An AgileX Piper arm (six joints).
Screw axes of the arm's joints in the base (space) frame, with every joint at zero. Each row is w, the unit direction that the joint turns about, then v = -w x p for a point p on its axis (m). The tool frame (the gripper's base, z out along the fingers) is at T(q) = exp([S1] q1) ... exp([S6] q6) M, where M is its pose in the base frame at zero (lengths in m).
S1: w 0 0 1 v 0 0 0
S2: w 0 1 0 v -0.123 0 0
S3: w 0 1 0 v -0.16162 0 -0.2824
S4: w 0.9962 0 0.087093 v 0 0.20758 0
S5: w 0 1 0 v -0.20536 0 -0.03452
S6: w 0.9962 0 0.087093 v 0 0.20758 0
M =
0.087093 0 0.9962 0.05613
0 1 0 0
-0.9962 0 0.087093 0.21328
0 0 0 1
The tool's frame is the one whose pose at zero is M.
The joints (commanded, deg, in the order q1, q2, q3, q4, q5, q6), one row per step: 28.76 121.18 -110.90 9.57 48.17 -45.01; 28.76 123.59 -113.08 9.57 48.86 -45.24; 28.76 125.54 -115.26 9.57 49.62 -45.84; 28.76 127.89 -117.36 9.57 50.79 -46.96; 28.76 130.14 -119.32 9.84 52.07 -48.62; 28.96 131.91 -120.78 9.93 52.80 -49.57; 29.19 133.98 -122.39 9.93 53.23 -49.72; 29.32 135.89 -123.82 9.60 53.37 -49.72; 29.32 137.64 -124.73 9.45 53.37 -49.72; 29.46 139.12 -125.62 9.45 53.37 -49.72; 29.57 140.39 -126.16 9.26 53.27 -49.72
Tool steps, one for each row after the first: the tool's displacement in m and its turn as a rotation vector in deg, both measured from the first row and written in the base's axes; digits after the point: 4 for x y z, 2 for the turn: 0.0069 0.0039 -0.0096 -0.53 0.71 0.30; 0.0126 0.0072 -0.0156 -1.05 0.94 0.90; 0.0181 0.0105 -0.0261 -2.19 1.75 2.01; 0.0228 0.0136 -0.0369 -3.38 2.61 3.57; 0.0256 0.0175 -0.0457 -4.17 3.20 4.68; 0.0291 0.0219 -0.0564 -4.63 3.92 5.13; 0.0329 0.0249 -0.0666 -5.21 4.32 5.32; 0.0362 0.0266 -0.0781 -5.72 5.01 5.35; 0.0383 0.0293 -0.0872 -5.99 5.53 5.50; 0.0399 0.0311 -0.0963 -6.45 6.00 5.62
